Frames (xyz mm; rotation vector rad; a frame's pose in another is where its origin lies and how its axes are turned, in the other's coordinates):
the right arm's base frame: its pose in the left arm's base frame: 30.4 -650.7 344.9 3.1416 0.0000 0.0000
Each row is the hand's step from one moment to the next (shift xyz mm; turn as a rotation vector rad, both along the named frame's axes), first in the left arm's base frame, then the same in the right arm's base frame.
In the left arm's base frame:
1: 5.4 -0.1 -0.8 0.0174 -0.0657 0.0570
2: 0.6 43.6 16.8 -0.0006 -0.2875 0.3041
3: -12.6 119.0 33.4 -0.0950 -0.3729 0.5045
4: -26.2 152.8 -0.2 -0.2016 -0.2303 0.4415
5: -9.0 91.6 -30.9 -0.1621 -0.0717 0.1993
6: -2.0 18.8 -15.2 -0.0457 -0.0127 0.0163
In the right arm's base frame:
1: 5.4 0.1 0.8 0.0174 0.0657 -0.0570
2: 0.6 -43.6 -16.8 -0.0006 0.2875 -0.3041
3: -12.6 -119.0 -33.4 -0.0950 0.3729 -0.5045
4: -26.2 -152.8 0.2 -0.2016 0.2303 -0.4415
5: -9.0 -91.6 30.9 -0.1621 0.0717 -0.1993
6: -2.0 -18.8 15.2 -0.0457 0.0127 -0.0163

